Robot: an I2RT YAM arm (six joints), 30 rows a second.
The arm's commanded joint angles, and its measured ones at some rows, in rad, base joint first. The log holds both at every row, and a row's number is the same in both.
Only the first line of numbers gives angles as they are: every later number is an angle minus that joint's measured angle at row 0.
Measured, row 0: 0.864, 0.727, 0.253, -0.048, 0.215, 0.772
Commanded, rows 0 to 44: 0.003, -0.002, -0.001, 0.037, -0.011, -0.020; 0.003, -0.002, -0.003, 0.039, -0.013, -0.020; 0.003, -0.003, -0.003, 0.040, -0.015, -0.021; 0.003, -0.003, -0.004, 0.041, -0.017, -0.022; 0.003, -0.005, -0.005, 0.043, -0.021, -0.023; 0.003, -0.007, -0.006, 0.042, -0.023, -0.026; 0.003, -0.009, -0.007, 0.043, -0.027, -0.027; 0.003, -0.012, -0.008, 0.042, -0.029, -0.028; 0.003, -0.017, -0.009, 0.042, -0.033, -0.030; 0.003, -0.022, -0.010, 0.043, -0.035, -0.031; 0.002, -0.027, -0.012, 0.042, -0.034, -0.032; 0.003, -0.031, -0.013, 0.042, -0.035, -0.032; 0.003, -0.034, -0.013, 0.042, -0.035, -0.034; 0.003, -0.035, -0.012, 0.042, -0.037, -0.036; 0.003, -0.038, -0.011, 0.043, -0.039, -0.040; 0.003, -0.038, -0.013, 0.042, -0.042, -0.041; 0.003, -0.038, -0.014, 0.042, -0.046, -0.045; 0.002, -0.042, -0.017, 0.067, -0.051, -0.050; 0.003, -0.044, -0.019, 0.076, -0.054, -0.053; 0.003, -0.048, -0.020, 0.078, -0.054, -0.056; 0.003, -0.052, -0.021, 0.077, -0.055, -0.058; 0.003, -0.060, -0.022, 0.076, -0.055, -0.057; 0.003, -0.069, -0.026, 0.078, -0.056, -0.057; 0.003, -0.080, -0.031, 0.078, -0.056, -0.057; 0.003, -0.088, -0.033, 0.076, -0.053, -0.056; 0.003, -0.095, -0.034, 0.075, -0.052, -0.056; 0.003, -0.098, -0.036, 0.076, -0.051, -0.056; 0.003, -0.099, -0.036, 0.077, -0.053, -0.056; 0.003, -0.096, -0.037, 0.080, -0.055, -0.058; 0.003, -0.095, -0.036, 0.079, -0.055, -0.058; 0.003, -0.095, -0.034, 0.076, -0.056, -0.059; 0.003, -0.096, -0.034, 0.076, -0.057, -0.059; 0.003, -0.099, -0.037, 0.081, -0.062, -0.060; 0.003, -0.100, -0.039, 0.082, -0.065, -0.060; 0.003, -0.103, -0.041, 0.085, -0.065, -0.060; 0.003, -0.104, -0.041, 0.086, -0.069, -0.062; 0.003, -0.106, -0.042, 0.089, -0.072, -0.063; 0.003, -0.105, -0.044, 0.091, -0.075, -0.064; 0.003, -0.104, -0.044, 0.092, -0.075, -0.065; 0.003, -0.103, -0.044, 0.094, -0.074, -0.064; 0.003, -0.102, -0.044, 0.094, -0.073, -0.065; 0.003, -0.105, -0.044, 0.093, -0.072, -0.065; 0.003, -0.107, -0.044, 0.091, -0.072, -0.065; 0.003, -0.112, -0.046, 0.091, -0.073, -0.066; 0.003, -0.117, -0.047, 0.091, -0.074, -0.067
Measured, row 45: 0.000, -0.095, -0.040, 0.051, -0.059, -0.049
